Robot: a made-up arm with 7 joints. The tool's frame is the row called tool. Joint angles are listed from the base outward.
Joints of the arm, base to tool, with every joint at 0 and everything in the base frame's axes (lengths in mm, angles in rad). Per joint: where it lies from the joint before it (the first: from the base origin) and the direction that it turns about. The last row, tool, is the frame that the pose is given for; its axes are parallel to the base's.
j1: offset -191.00 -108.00 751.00 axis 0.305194 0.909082 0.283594
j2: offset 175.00 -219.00 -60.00 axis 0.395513 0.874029 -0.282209
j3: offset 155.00 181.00 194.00 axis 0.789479 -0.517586 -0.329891
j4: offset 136.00 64.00 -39.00 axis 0 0 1
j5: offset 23.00 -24.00 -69.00 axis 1 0 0
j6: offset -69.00 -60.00 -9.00 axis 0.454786 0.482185 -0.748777
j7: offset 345.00 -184.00 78.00 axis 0 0 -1
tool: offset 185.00 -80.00 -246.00
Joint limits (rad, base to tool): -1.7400..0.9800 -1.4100..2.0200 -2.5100..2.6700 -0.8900..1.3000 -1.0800..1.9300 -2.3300..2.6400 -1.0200..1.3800
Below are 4 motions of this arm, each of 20 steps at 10 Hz.
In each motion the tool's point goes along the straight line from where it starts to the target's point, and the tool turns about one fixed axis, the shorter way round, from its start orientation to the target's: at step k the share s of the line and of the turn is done. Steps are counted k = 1, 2, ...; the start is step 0. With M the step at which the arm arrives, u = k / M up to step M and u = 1 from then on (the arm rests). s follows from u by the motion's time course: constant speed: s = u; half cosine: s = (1 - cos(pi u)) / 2; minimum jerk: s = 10 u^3 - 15 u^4 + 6 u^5.
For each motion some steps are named. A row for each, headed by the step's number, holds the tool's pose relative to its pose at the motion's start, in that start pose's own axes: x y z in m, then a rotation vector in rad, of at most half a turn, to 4 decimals.
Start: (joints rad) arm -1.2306 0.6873 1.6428 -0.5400 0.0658 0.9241 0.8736
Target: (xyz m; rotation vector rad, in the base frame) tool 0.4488 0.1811 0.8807 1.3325 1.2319 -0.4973
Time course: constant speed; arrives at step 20
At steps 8, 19, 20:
8: 0.0661 -0.1104 0.1050 -0.4880 -0.1494 -0.2408
19: 0.1569 -0.2623 0.2495 -1.1591 -0.3549 -0.5720
20: 0.1652 -0.2761 0.2626 -1.2201 -0.3735 -0.6021

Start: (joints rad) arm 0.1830 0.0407 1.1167 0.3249 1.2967 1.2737 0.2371
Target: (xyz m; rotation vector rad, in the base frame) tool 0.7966 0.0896 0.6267 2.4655 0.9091 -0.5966
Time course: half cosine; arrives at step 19
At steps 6, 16, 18, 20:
6: -0.0410 0.0783 0.1006 0.0919 -0.1497 0.0176
16: -0.1702 0.3250 0.4175 0.3812 -0.6209 0.0732
18: -0.1799 0.3434 0.4412 0.4029 -0.6563 0.0773
20: -0.1812 0.3458 0.4442 0.4057 -0.6608 0.0779

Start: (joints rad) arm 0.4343 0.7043 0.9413 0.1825 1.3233 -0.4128 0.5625
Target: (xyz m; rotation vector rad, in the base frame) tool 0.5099 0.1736 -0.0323 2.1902 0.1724 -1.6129
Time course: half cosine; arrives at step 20
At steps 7, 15, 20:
7: -0.0515 -0.0720 -0.0277 0.1002 -0.0022 -0.0792
15: -0.1611 -0.2250 -0.0865 0.3134 -0.0069 -0.2477
20: -0.1887 -0.2636 -0.1014 0.3672 -0.0081 -0.2901

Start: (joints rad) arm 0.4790 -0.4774 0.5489 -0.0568 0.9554 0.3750 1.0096
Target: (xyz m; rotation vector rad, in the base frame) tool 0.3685 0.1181 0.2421 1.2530 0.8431 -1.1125
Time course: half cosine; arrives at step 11
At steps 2, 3, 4, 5, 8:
2: -0.0036 -0.0107 0.0089 0.0109 -0.0213 -0.0156
3: -0.0078 -0.0233 0.0193 0.0236 -0.0464 -0.0339
4: -0.0132 -0.0395 0.0327 0.0400 -0.0786 -0.0575
5: -0.0193 -0.0580 0.0480 0.0587 -0.1152 -0.0843
8: -0.0373 -0.1119 0.0926 0.1133 -0.2224 -0.1627

